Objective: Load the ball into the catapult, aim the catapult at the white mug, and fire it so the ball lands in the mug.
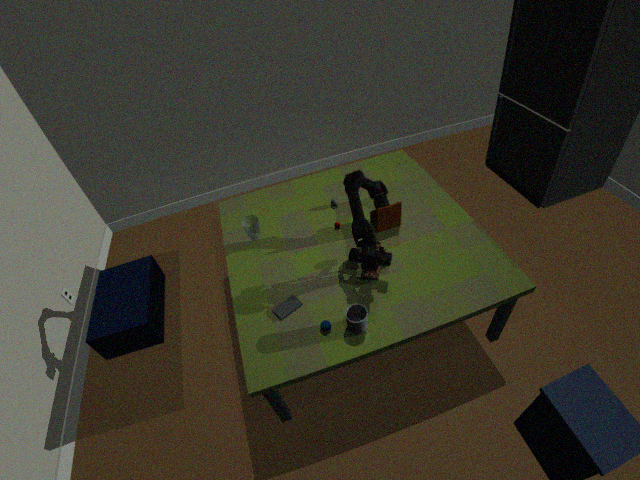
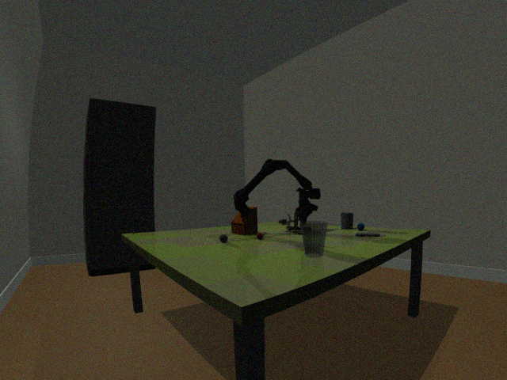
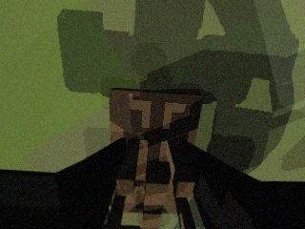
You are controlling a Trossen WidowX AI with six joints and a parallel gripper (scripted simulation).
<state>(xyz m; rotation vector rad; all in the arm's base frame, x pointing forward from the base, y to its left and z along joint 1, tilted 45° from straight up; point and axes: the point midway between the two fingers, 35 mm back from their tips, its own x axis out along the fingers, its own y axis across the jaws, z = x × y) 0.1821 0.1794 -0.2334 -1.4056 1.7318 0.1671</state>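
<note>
Now: the red ball 370 mm to the right of my gripper tip, 50 mm ahead of it and 20 mm below it. The rest, counted from my gripper tip: mug 250 mm to the left, 150 mm ahead, 10 mm below; then wooden catapult 50 mm to the right, 50 mm behind, 20 mm above; then blue ball 280 mm ahead, 210 mm to the left, 20 mm below.
</note>
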